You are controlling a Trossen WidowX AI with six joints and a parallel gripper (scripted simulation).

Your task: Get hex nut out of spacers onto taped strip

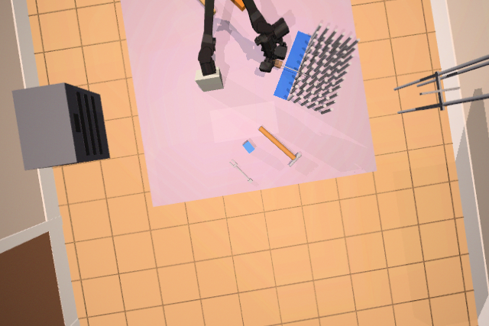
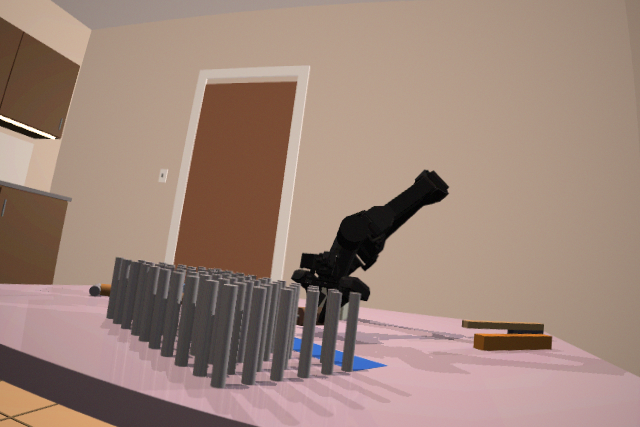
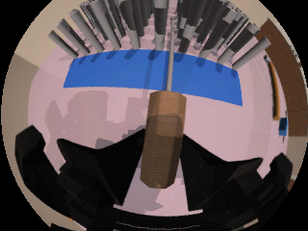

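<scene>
My gripper tip is now 10 cm short of the blue taped strip, 3 cm to the left of it and 3 cm above it. Round my gripper tip: orange bar: 13 cm behind, 45 cm to the left, 1 cm below; then thin metal hook tool: 8 cm ahead, 6 cm to the right; then small blue block: 26 cm behind, 41 cm to the right, 1 cm below.
</scene>
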